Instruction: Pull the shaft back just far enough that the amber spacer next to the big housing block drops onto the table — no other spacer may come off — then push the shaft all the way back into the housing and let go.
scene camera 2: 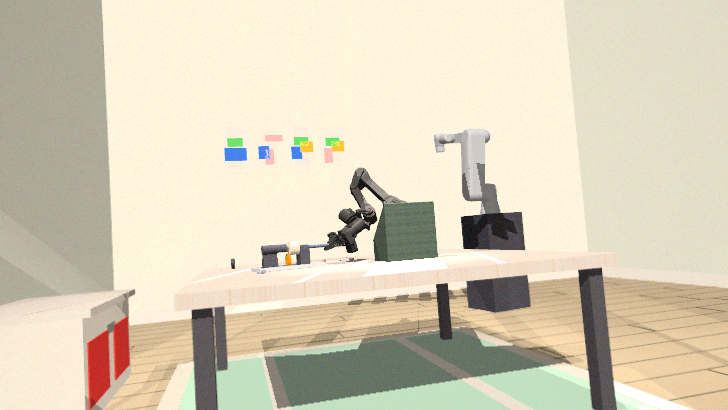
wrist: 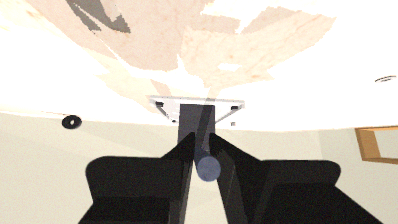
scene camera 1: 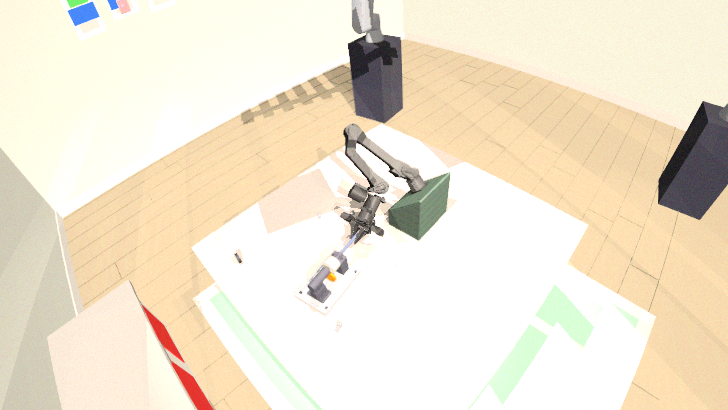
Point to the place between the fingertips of the gripper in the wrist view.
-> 201,137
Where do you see a grey housing block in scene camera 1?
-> At 318,292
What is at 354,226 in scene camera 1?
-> The gripper.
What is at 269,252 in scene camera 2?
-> A grey housing block.
